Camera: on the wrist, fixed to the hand. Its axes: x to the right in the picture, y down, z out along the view.
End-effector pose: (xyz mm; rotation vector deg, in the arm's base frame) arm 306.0 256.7 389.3 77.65 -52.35 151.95
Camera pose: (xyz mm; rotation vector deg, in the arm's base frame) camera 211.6 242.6 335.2 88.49 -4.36 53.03
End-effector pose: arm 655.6 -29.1 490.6 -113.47 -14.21 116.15
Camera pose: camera 735.6 -89.7 446.3 -37.05 -98.09 69.07
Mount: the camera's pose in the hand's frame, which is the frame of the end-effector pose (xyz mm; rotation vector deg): 21.4 64.3 -86.3 -22.27 -27.97 -91.76
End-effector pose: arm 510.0 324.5 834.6 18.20 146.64 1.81
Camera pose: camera 460.7 395.7 902.0 -92.21 92.74 -7.25
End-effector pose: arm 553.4 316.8 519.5 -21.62 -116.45 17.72
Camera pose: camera 628.8 389.3 552.8 69.01 -125.71 -60.70
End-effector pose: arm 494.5 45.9 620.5 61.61 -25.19 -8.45
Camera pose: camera 543.7 140.0 648.2 43.64 7.54 -106.13
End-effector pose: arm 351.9 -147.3 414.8 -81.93 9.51 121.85
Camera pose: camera 383.2 -227.2 346.4 -34.91 -68.95 57.47
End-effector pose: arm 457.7 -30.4 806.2 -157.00 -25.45 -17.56
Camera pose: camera 486.1 -113.9 871.5 93.73 131.29 1.96
